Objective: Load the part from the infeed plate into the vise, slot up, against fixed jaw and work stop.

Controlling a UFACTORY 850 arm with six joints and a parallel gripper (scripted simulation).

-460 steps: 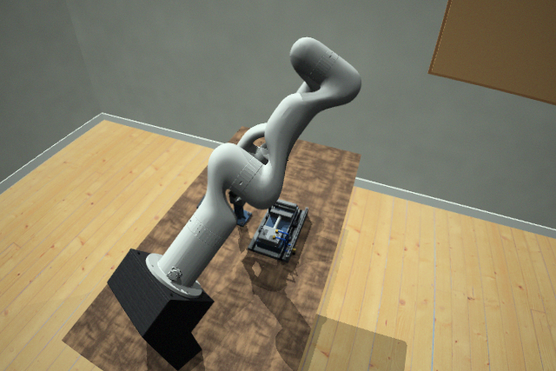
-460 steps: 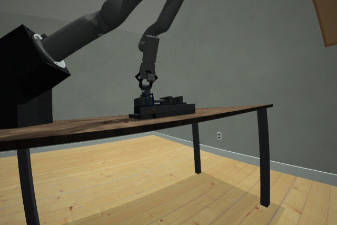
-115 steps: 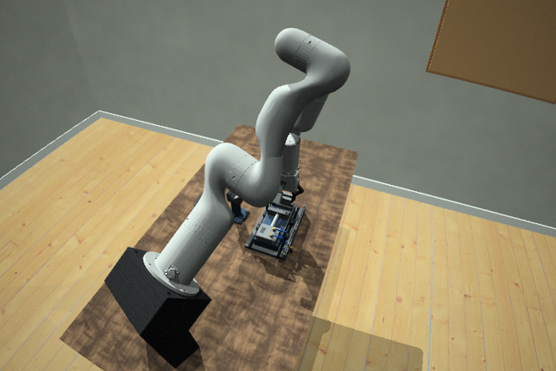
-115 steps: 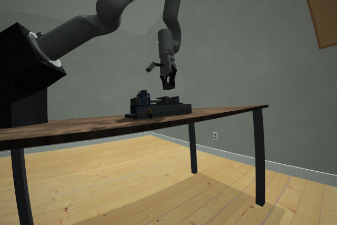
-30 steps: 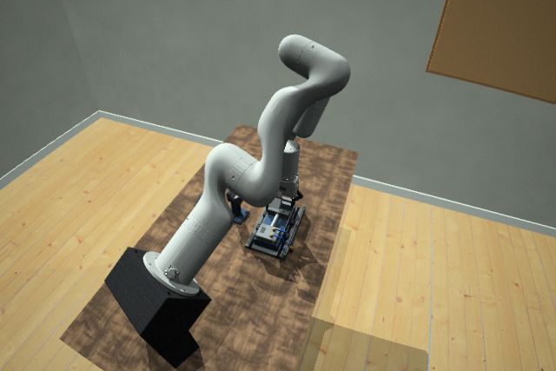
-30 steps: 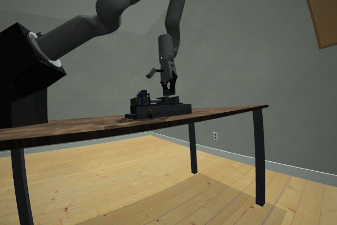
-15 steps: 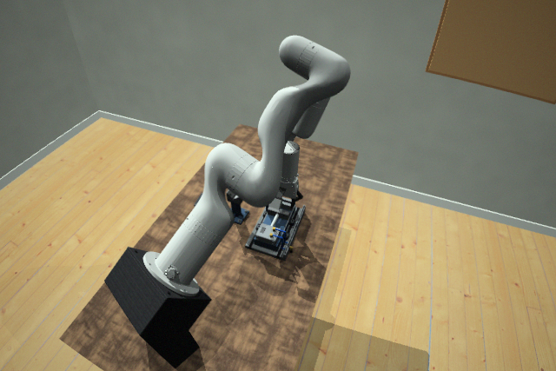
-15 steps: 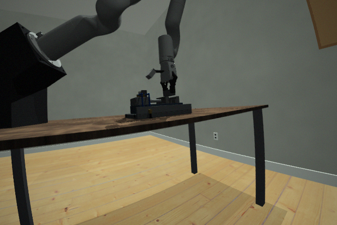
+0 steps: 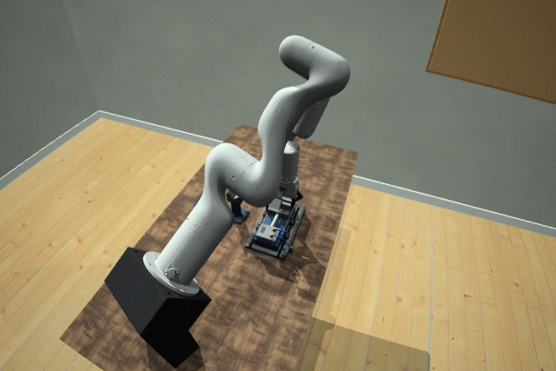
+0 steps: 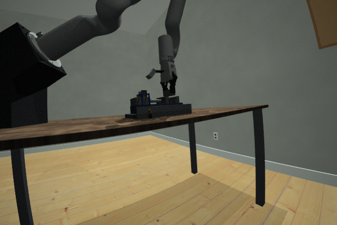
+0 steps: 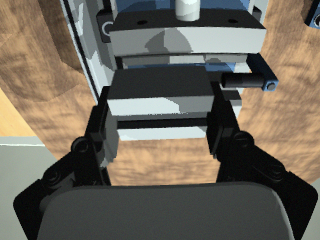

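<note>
Now: the part 1 cm below my hand. From my hand the other things lie so: cylinder rod: 7 cm behind, 6 cm to the left, 5 cm below; work stop: 3 cm ahead, 6 cm to the left, 4 cm below; moving jaw: 2 cm behind, 3 cm to the left, 5 cm below.
</note>
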